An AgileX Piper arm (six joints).
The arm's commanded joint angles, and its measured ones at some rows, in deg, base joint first. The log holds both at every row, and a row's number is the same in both.
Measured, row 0: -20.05, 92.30, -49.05, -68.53, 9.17, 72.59
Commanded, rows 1 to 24: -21.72, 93.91, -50.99, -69.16, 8.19, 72.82; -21.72, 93.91, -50.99, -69.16, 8.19, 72.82; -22.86, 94.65, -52.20, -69.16, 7.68, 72.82; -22.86, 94.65, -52.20, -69.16, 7.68, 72.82; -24.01, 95.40, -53.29, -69.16, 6.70, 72.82; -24.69, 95.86, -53.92, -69.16, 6.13, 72.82; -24.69, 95.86, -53.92, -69.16, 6.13, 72.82; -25.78, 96.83, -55.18, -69.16, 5.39, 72.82; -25.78, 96.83, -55.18, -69.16, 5.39, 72.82; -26.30, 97.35, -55.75, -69.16, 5.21, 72.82; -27.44, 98.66, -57.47, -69.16, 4.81, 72.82; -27.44, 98.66, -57.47, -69.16, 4.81, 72.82; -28.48, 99.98, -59.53, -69.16, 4.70, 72.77; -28.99, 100.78, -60.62, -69.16, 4.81, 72.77; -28.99, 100.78, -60.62, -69.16, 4.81, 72.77; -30.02, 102.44, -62.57, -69.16, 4.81, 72.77; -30.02, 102.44, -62.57, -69.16, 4.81, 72.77; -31.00, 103.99, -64.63, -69.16, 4.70, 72.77; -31.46, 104.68, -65.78, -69.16, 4.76, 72.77; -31.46, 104.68, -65.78, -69.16, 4.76, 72.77; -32.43, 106.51, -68.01, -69.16, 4.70, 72.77; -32.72, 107.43, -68.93, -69.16, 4.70, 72.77; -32.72, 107.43, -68.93, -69.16, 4.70, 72.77; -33.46, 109.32, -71.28, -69.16, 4.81, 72.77
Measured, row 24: -32.43, 107.26, -68.47, -68.53, 5.27, 72.59
